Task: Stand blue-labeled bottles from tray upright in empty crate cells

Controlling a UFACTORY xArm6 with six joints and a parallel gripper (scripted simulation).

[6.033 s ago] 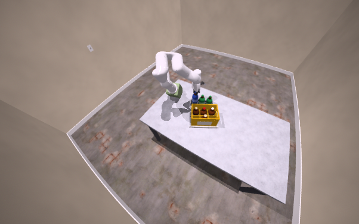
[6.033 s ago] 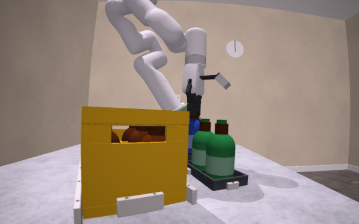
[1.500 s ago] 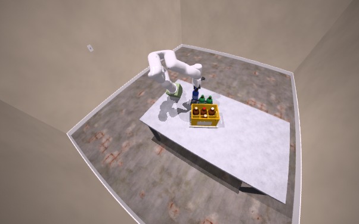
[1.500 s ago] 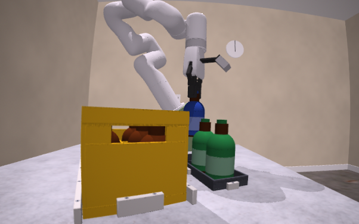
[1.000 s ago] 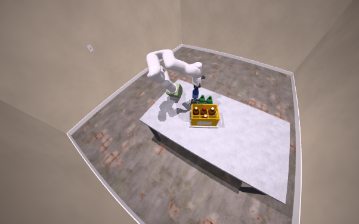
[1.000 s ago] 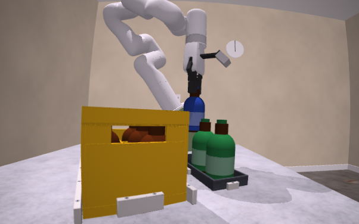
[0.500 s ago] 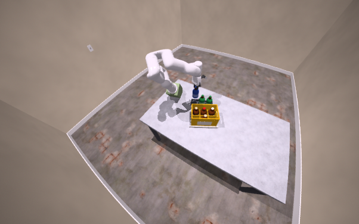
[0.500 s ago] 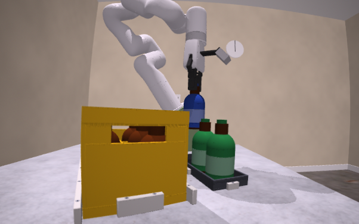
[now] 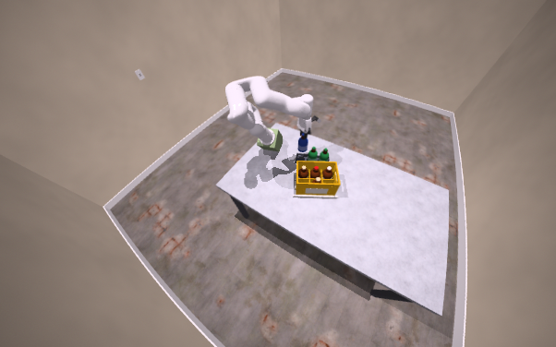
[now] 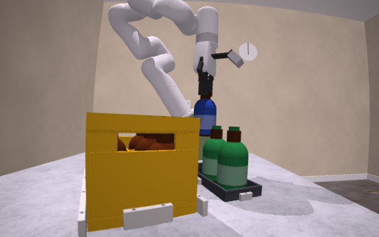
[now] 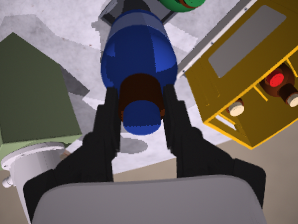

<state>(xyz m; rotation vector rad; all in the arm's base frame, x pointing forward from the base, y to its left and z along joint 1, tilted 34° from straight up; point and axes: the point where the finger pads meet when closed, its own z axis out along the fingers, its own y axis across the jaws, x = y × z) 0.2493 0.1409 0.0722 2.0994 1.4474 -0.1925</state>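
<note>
Right now the blue-labeled bottle is 7 cm below my hand. Round my hand: dark tray: 26 cm below, 8 cm ahead, 3 cm to the left; then yellow crate: 20 cm ahead, 19 cm below, 17 cm to the right.
</note>
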